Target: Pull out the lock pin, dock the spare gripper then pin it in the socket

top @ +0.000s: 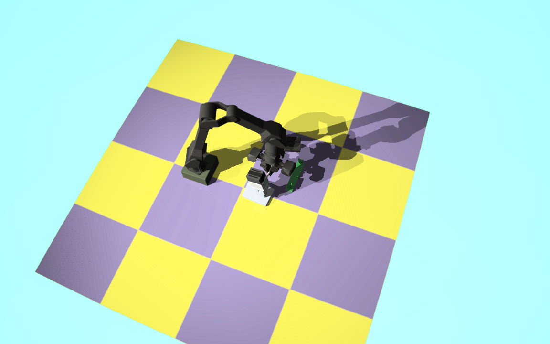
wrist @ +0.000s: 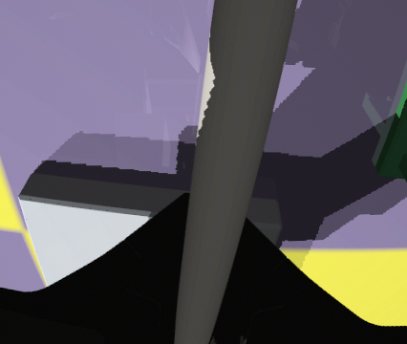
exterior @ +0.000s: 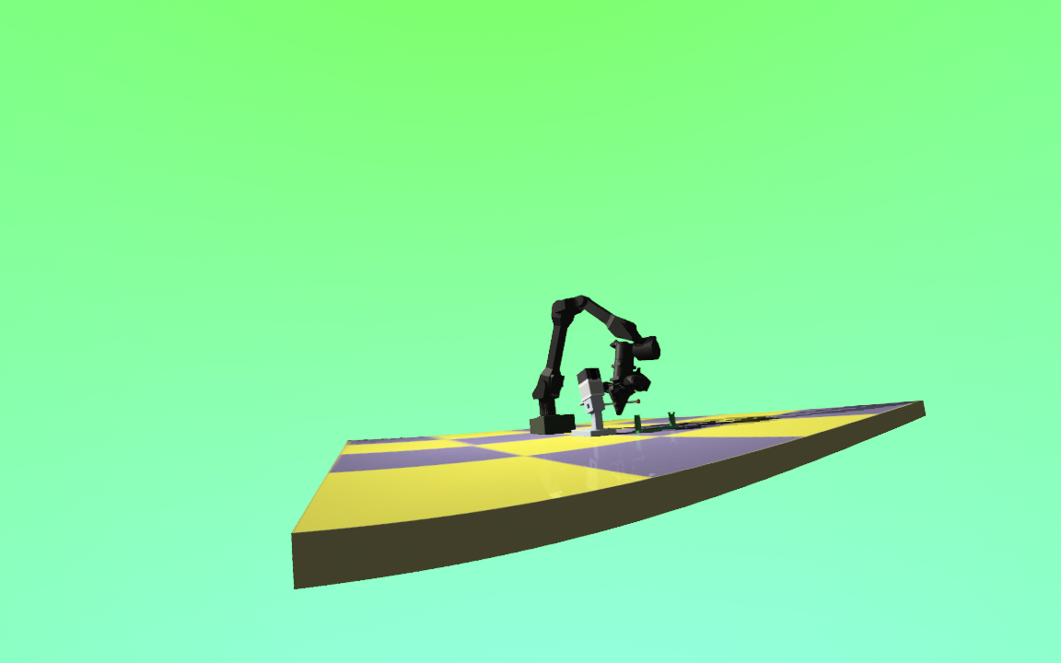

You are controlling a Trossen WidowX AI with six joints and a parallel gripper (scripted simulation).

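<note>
Now: gripper tip 7 cm to the left of the socket. From my gripper tip the other things lie so: spare gripper: 8 cm to the right, 8 cm above; then green cradle: 8 cm ahead, 7 cm to the left, 2 cm below.
</note>
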